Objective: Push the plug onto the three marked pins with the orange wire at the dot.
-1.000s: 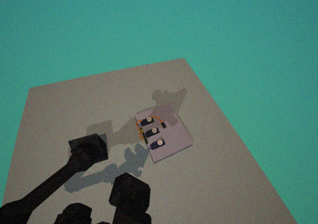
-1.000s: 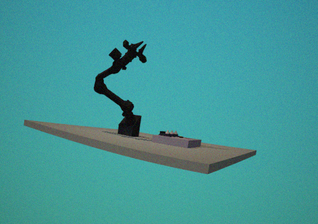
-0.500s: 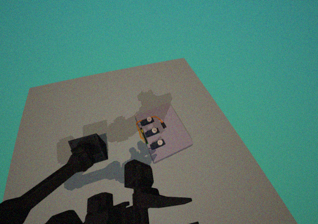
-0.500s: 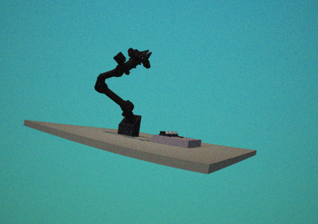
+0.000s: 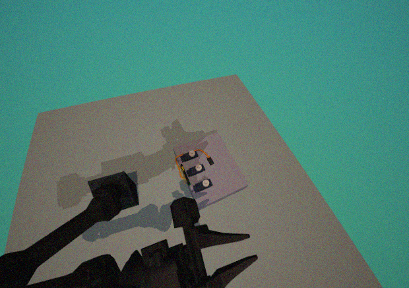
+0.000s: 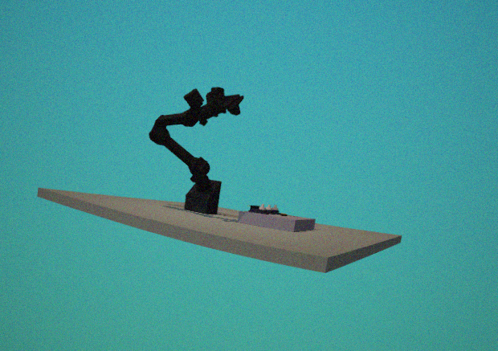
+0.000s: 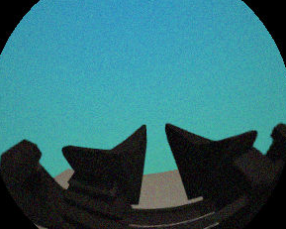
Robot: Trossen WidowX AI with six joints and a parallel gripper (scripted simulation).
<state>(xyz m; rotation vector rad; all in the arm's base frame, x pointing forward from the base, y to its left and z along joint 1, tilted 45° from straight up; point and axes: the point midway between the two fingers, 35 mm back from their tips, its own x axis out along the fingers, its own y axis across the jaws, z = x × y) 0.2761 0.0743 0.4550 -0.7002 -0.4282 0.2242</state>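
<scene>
Now: the printed holder 46 cm below my gripper tip, 32 cm to the left of it and 9 cm ahead of it.
</scene>
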